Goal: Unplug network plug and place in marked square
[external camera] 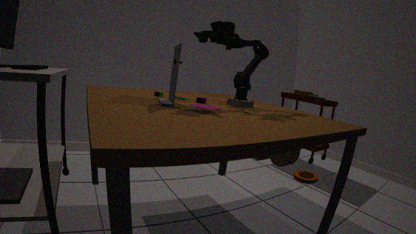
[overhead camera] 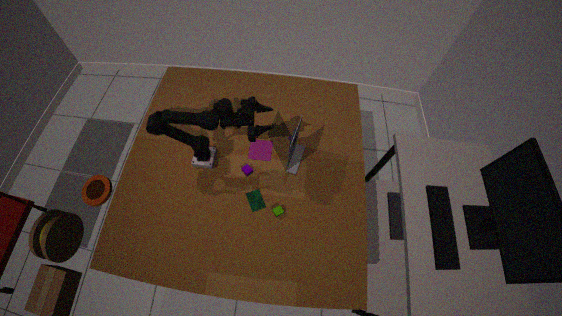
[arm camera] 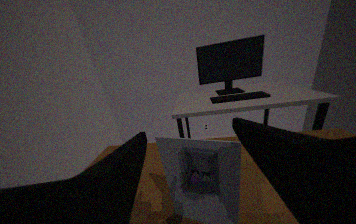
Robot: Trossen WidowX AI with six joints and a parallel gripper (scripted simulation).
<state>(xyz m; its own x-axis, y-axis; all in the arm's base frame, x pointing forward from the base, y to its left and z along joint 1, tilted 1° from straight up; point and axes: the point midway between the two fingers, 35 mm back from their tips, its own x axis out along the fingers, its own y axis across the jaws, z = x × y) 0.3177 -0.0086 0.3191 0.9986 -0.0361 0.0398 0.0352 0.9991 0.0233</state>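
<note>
Now: gripper tip 9 cm short of the grey network plug, 1 cm to the left of it and 16 cm above it. Also, from my gripper tip: magenta marked square: 6 cm behind, 4 cm to the left, 35 cm below; grey upright panel: 11 cm ahead, 2 cm to the right, 23 cm below; green flat card: 10 cm behind, 23 cm to the right, 35 cm below.
</note>
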